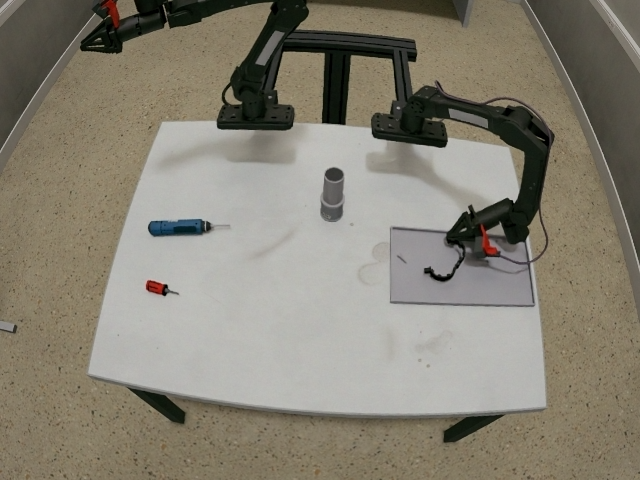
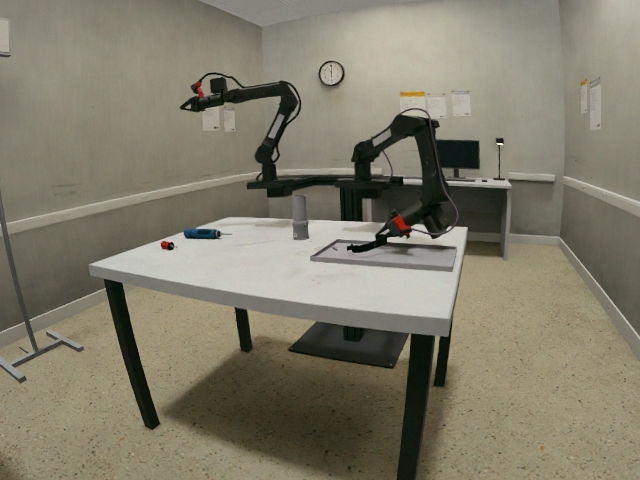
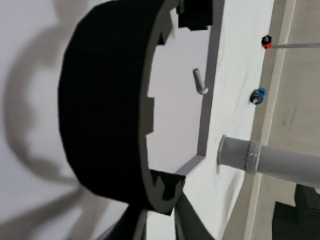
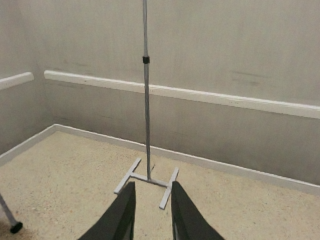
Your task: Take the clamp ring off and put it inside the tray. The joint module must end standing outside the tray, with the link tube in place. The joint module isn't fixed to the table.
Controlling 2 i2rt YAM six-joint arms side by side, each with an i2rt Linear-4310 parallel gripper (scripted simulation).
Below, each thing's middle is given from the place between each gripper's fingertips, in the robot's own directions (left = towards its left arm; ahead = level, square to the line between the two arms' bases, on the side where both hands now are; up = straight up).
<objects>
The black clamp ring (image 3: pixel 104 113) is 70 mm ahead of my left hand and 10 mm below it. The rest, counted from my left hand: grey joint module (image 3: pixel 237 153): 320 mm to the right, 70 mm behind, 10 mm below; then grey tray (image 1: pixel 503 283): 70 mm ahead, 50 mm to the left, 40 mm below; then grey link tube (image 1: pixel 332 197): 310 mm to the right, 70 mm behind, 70 mm above.
The grey link tube lies 60 cm to the left of my right hand, 46 cm below it and 2 cm ahead of it. From my right hand the other things lie so: grey joint module 60 cm to the left, 54 cm below, 2 cm ahead; grey tray 96 cm to the left, 57 cm below, 16 cm ahead; black clamp ring 91 cm to the left, 54 cm below, 16 cm ahead.
</objects>
